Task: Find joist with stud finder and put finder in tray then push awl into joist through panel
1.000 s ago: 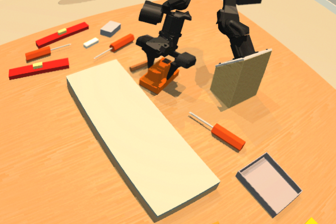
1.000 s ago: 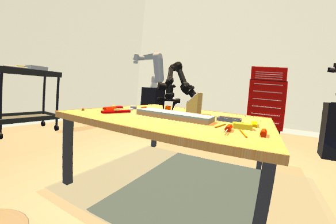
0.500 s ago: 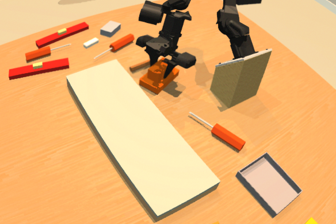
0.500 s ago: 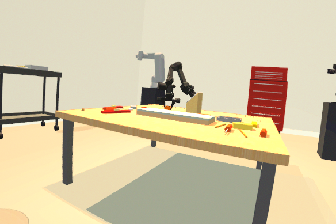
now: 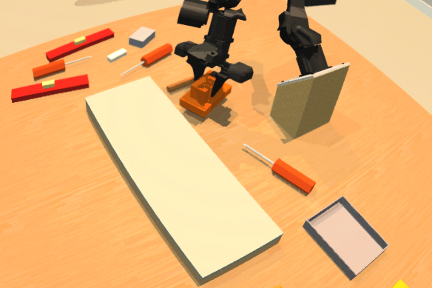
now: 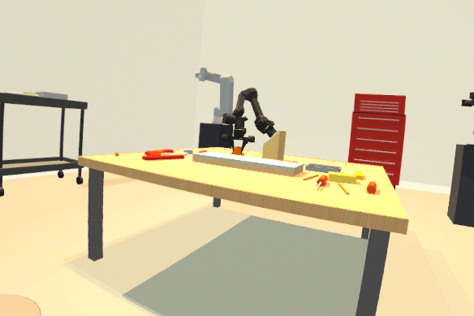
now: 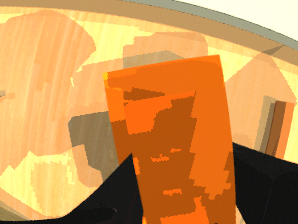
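Right now the indicator window is 3 cm behind my gripper tip, 2 cm to the right of it and 3 cm above it. The rest, counted from my gripper tip: white block 13 cm ahead, 28 cm to the right, 3 cm below; then awl 2 cm behind, 9 cm to the right, 3 cm below; then orange stud finder 2 cm behind, 1 cm to the right, 2 cm above.
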